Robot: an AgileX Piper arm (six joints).
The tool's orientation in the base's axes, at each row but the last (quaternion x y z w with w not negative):
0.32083, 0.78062, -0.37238, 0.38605
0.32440, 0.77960, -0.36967, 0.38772
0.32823, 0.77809, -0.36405, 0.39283
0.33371, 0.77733, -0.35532, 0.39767
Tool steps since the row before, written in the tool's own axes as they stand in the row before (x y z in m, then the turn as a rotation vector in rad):
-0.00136, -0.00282, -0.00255, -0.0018, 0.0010, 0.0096
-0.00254, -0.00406, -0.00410, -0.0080, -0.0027, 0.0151
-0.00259, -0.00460, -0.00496, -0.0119, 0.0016, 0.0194
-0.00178, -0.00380, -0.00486, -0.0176, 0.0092, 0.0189
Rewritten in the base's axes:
-0.00248, 0.00037, 0.00317, 0.0052, -0.0078, -0.0029
-0.00347, 0.00074, 0.00521, 0.0073, -0.0156, 0.0012
-0.00428, 0.00112, 0.00574, 0.0142, -0.0178, 0.0014
-0.00408, 0.00156, 0.00471, 0.0227, -0.0148, 0.0043

